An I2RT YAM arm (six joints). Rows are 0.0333 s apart.
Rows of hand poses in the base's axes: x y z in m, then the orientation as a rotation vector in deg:
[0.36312, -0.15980, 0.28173, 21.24, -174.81, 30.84]
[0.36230, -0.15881, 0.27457, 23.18, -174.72, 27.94]
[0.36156, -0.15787, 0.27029, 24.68, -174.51, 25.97]
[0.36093, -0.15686, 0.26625, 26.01, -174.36, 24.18]
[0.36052, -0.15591, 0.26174, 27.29, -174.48, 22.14]
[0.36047, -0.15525, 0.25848, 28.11, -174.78, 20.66]
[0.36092, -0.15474, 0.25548, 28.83, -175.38, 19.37]
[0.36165, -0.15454, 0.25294, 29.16, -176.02, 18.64]
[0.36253, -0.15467, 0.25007, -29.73, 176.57, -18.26]
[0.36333, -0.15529, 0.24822, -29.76, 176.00, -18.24]
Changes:
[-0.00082, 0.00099, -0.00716, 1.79, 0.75, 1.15]
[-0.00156, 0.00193, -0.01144, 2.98, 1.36, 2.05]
[-0.00219, 0.00294, -0.01548, 4.08, 1.85, 2.85]
[-0.00260, 0.00389, -0.01999, 5.39, 2.11, 3.64]
[-0.00265, 0.00455, -0.02325, 6.38, 2.07, 4.16]
[-0.00220, 0.00506, -0.02625, 7.31, 1.70, 4.64]
[-0.00147, 0.00526, -0.02879, 7.89, 1.20, 4.88]
[-0.00059, 0.00513, -0.03166, 8.24, 0.67, 5.29]
[0.00021, 0.00451, -0.03351, 8.28, 0.13, 5.46]

